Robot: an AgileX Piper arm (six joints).
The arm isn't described. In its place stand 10 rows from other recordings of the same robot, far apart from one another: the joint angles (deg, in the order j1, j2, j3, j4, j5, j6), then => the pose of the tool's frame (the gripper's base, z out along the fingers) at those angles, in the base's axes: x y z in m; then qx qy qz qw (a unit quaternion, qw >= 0).
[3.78 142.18 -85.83 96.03 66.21 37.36] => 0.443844 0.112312 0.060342 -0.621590 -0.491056 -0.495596 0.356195
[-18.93 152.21 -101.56 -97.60 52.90 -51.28] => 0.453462 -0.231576 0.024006 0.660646 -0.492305 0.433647 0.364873
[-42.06 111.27 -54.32 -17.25 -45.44 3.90] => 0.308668 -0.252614 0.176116 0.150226 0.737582 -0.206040 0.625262
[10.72 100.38 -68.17 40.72 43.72 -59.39] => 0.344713 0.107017 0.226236 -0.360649 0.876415 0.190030 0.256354
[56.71 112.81 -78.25 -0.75 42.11 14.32] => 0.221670 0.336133 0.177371 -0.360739 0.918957 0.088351 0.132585
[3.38 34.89 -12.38 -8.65 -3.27 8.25] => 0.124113 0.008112 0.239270 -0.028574 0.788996 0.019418 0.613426
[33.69 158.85 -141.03 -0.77 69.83 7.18] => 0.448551 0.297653 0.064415 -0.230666 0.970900 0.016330 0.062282
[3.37 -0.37 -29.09 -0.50 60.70 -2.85] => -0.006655 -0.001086 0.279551 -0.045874 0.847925 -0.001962 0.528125
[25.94 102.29 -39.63 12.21 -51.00 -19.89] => 0.311907 0.135090 0.179190 -0.192547 0.725015 0.017664 0.661034
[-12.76 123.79 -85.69 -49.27 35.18 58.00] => 0.434822 -0.139206 0.148411 0.280952 0.895389 -0.211100 0.273462
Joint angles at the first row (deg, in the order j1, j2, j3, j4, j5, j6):
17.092 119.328 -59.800 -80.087 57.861 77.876
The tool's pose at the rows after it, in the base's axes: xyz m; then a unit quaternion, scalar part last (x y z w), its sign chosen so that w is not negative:
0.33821 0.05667 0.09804 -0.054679 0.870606 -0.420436 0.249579
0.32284 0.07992 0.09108 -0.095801 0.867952 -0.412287 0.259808
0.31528 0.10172 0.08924 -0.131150 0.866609 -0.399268 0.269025
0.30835 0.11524 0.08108 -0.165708 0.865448 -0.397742 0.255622
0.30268 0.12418 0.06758 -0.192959 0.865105 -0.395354 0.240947
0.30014 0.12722 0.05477 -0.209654 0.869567 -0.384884 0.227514
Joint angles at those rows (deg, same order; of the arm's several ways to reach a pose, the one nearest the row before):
22.305 119.317 -54.860 -82.311 57.352 80.919
27.099 119.317 -52.157 -83.423 57.115 82.891
31.009 119.317 -51.819 -83.271 56.361 82.456
33.605 120.558 -51.819 -82.000 55.969 80.168
35.353 122.762 -51.819 -81.518 55.139 79.368
35.731 124.658 -51.818 -81.519 53.129 79.235

